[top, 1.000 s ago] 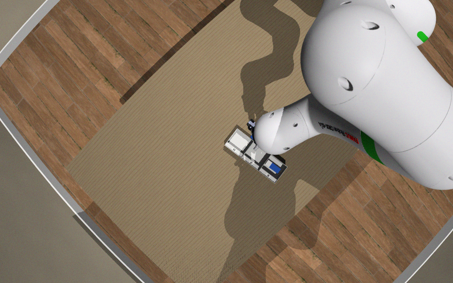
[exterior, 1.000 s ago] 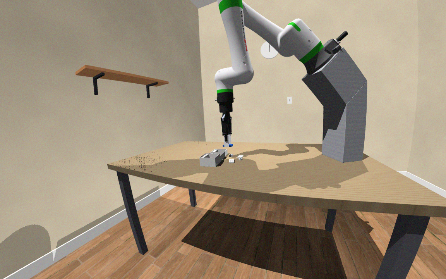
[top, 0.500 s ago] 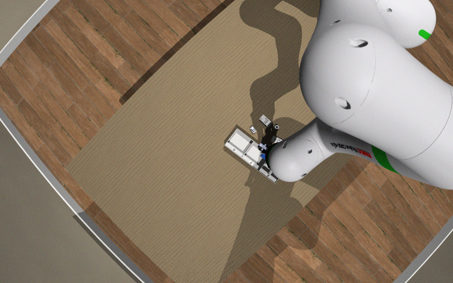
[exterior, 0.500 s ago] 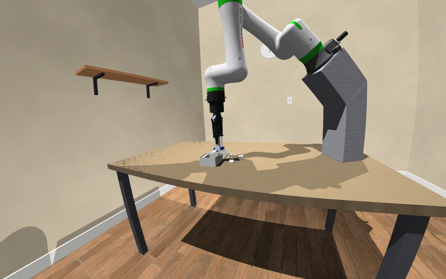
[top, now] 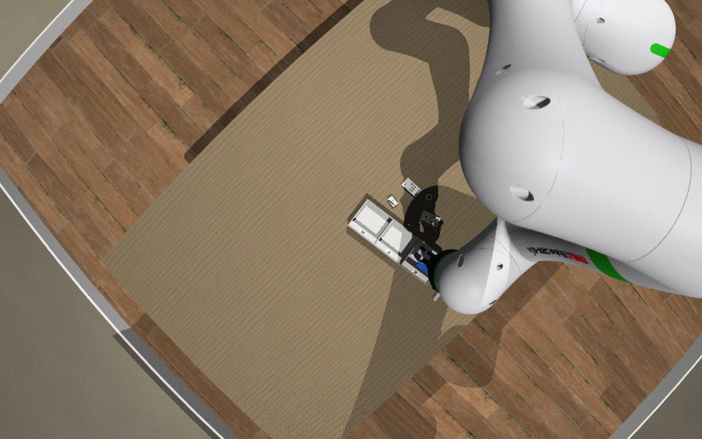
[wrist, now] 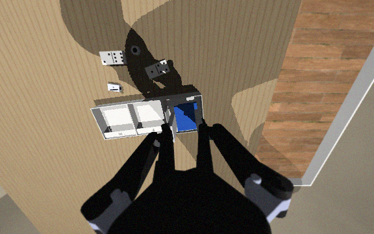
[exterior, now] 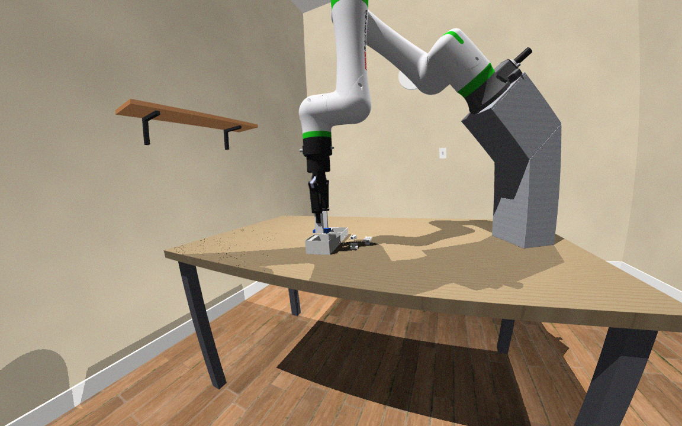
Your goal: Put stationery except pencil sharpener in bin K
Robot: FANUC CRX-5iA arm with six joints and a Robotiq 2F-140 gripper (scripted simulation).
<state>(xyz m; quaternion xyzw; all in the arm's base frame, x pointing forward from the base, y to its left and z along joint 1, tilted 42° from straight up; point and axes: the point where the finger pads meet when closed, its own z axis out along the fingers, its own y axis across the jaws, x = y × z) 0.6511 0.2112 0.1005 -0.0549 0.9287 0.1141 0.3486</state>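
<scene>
The white eraser is 1 cm to the right of my hand and 9 cm below it. The rest, counted from my hand: grey bin (3 cm ahead, 8 cm to the right, 8 cm below); blue note pad (3 cm below); small dark ring (11 cm behind, 12 cm to the right, 10 cm below).
</scene>
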